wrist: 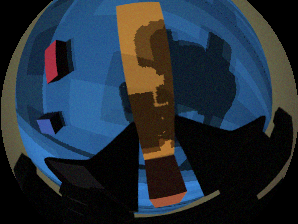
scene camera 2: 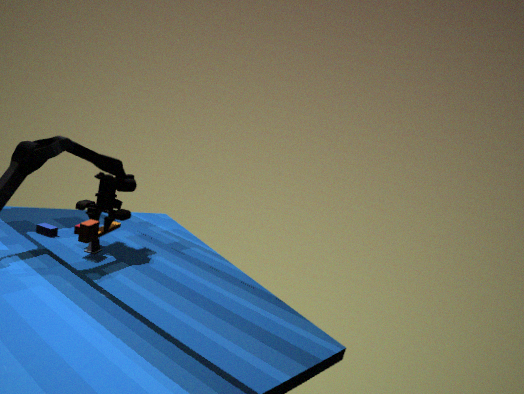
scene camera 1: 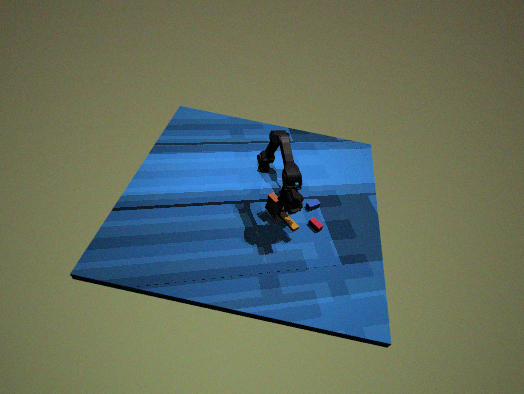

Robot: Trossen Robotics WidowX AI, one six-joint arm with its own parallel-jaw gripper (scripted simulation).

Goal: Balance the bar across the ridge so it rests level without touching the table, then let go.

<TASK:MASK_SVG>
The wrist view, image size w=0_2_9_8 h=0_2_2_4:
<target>gripper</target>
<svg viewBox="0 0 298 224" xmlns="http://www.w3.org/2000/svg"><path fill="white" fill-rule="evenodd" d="M293 117L282 111L281 107L277 108L273 120L275 127L269 137L262 132L265 115L234 131L216 128L213 125L209 127L200 121L174 115L174 132L200 183L202 193L208 196L220 190L220 194L193 208L172 214L129 217L129 213L138 213L140 137L136 123L130 123L120 135L110 141L110 144L101 149L100 153L97 152L96 156L88 160L56 159L51 156L44 159L49 171L63 183L60 185L63 197L40 179L36 173L36 165L33 165L32 160L23 153L20 159L17 159L13 171L25 197L49 224L250 224L266 208L282 183L283 177L269 193L257 198L257 194L279 175L291 156L294 139L291 123Z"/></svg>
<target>orange bar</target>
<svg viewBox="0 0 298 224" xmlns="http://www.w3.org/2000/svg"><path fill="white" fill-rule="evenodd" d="M121 4L121 6L116 6L118 40L120 40L118 43L121 44L120 52L122 67L124 67L126 89L128 89L134 123L136 123L142 155L144 155L149 201L152 202L154 208L161 208L161 206L181 202L185 193L188 192L186 184L184 184L185 181L182 179L180 167L178 167L176 157L174 157L174 135L176 135L176 132L174 132L174 89L172 65L170 65L168 36L166 36L168 32L166 32L165 22L162 19L164 15L161 12L160 2Z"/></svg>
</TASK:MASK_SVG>
